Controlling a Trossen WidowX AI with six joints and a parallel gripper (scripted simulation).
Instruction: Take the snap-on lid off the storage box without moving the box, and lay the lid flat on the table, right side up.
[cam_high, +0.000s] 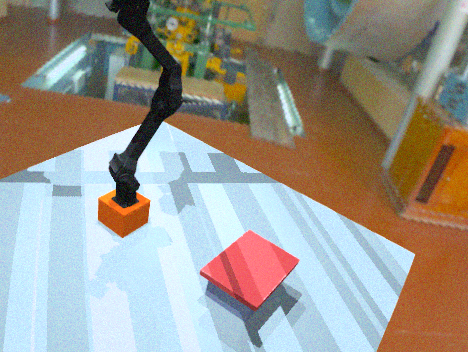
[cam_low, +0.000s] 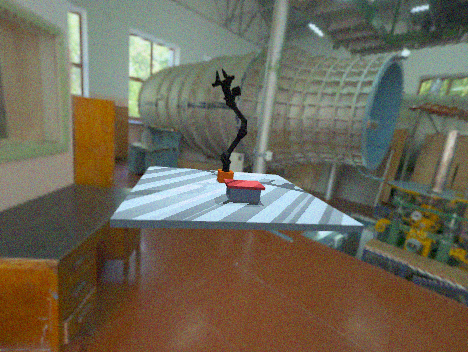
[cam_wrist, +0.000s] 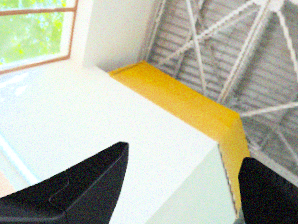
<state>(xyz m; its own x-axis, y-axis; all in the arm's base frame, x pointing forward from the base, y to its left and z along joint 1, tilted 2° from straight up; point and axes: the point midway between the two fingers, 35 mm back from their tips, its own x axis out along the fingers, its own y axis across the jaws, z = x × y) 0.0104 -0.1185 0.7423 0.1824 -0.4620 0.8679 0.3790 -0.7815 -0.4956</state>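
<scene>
The red lid is 77 cm below my gripper tip, 44 cm ahead of it and 22 cm to the left of it. Also, from my gripper tip: storage box 81 cm below, 44 cm ahead, 22 cm to the left.
</scene>
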